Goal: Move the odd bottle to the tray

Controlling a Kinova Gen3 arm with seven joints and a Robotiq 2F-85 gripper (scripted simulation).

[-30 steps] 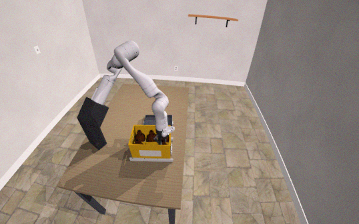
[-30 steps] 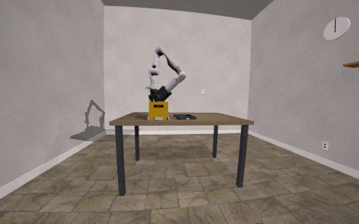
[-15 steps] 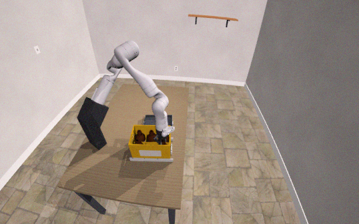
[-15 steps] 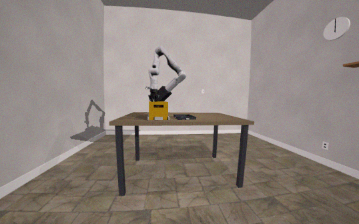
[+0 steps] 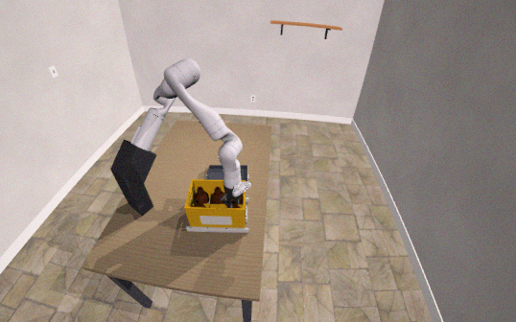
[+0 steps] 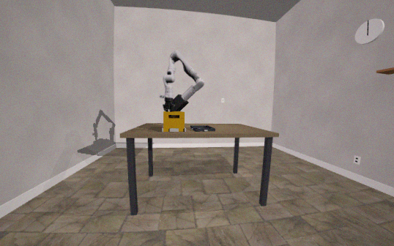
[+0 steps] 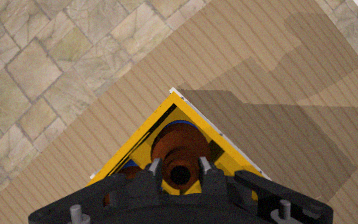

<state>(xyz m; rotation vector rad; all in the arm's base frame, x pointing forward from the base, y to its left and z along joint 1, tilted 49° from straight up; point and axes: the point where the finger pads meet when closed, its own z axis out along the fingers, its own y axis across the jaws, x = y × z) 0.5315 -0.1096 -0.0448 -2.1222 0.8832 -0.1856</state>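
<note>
My gripper is now 90 mm past the yellow crate, 30 mm to the right of it and 70 mm above it. From my hand the other things lie so: dark grey tray: 120 mm behind, 320 mm to the left, 140 mm below.
</note>
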